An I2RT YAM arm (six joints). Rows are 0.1 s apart.
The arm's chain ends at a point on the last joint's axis. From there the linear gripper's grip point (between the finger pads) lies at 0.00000 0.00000 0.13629 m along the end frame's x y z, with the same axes.
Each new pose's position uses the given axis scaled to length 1; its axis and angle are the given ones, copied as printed.
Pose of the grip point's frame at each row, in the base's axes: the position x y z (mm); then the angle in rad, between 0 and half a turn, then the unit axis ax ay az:
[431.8 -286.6 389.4 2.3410 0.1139 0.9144 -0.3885]
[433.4 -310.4 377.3 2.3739 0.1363 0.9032 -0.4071]
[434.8 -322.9 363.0 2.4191 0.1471 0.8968 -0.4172]
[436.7 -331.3 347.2 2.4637 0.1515 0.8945 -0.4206]
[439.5 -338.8 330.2 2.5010 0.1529 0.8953 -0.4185]
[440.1 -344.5 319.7 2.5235 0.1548 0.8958 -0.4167]
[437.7 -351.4 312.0 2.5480 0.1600 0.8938 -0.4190]
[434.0 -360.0 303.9 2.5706 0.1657 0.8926 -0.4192]
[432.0 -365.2 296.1 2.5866 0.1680 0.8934 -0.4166]
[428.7 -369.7 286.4 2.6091 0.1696 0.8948 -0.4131]
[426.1 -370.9 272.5 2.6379 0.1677 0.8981 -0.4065]
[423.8 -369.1 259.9 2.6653 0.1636 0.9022 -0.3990]
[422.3 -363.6 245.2 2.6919 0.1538 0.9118 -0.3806]
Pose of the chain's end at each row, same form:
[352.6 -193.3 449.4 2.3410 0.1139 0.9144 -0.3885]
[360.9 -211.3 436.5 2.3739 0.1363 0.9032 -0.4071]
[368.6 -220.4 423.7 2.4191 0.1471 0.8968 -0.4172]
[375.7 -227.1 410.5 2.4637 0.1515 0.8945 -0.4206]
[382.3 -234.3 396.5 2.5010 0.1529 0.8953 -0.4185]
[385.3 -239.9 387.8 2.5235 0.1548 0.8958 -0.4167]
[386.3 -245.9 381.2 2.5480 0.1600 0.8938 -0.4190]
[385.7 -253.9 374.5 2.5706 0.1657 0.8926 -0.4192]
[385.5 -259.3 368.2 2.5866 0.1680 0.8934 -0.4166]
[384.6 -264.2 360.5 2.6091 0.1696 0.8948 -0.4131]
[384.4 -266.5 349.6 2.6379 0.1677 0.8981 -0.4065]
[384.2 -266.2 340.0 2.6653 0.1636 0.9022 -0.3990]
[383.4 -264.6 330.4 2.6919 0.1538 0.9118 -0.3806]

